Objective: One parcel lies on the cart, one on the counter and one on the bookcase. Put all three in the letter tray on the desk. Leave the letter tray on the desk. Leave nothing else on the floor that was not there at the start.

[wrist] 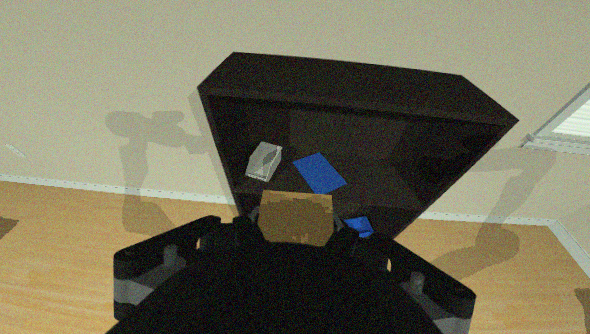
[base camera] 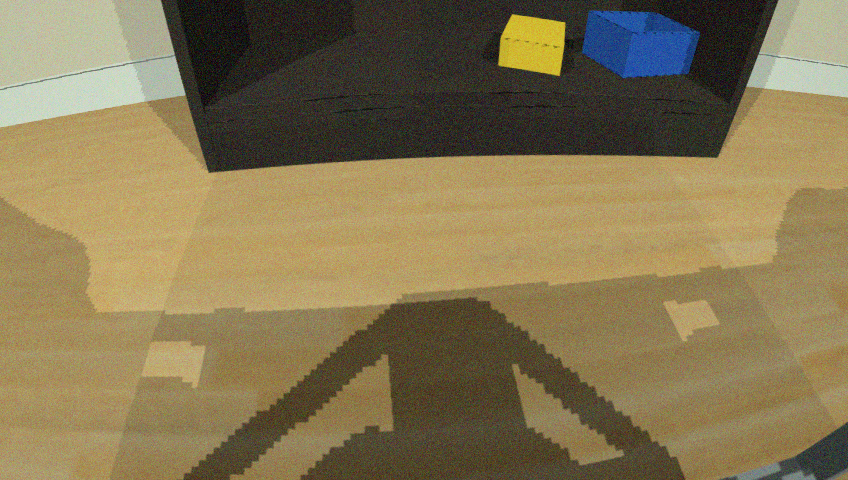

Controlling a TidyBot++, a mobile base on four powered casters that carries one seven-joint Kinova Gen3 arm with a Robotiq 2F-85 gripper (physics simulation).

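Frame: origin at the arm's base, x ahead, y left, z up, level; metres.
Seen in the pictures: gripper, fingertip midpoint: point(wrist: 295, 220).
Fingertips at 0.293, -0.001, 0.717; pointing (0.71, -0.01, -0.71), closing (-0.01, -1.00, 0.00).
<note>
Offsets run from my fingertips to a thing's top centre, as dx, dy, dz. "pt": to the spot under its first point. Level surfaces: height alone.
In the wrist view my gripper point(wrist: 295, 220) is shut on a brown parcel {-0.013, +0.000, +0.028} point(wrist: 296, 217), which sits between the fingertips. Behind and below it stands the black bookcase point(wrist: 350, 82) point(base camera: 464, 133), its open front facing me; the base camera view shows its lowest part. The gripper and parcel are in front of the bookcase, apart from it as far as the wrist view shows. The cart, the counter, the desk, the letter tray and the other two parcels cannot be made out in these views.
A yellow box {+0.485, -0.224, -0.968} point(base camera: 531, 46) and an open blue bin {+0.483, -0.411, -0.938} point(base camera: 654, 50) point(wrist: 359, 226) stand low in the bookcase. Higher up are a clear grey container {pt +0.502, +0.156, -0.457} point(wrist: 264, 161) and a flat-looking blue item {+0.475, -0.089, -0.461} point(wrist: 320, 173). A wall is behind; a window {pt +0.691, -1.206, -0.217} point(wrist: 565, 125) is at the right. Shadows fall on the wooden floor {dz -1.113} point(base camera: 446, 237).
</note>
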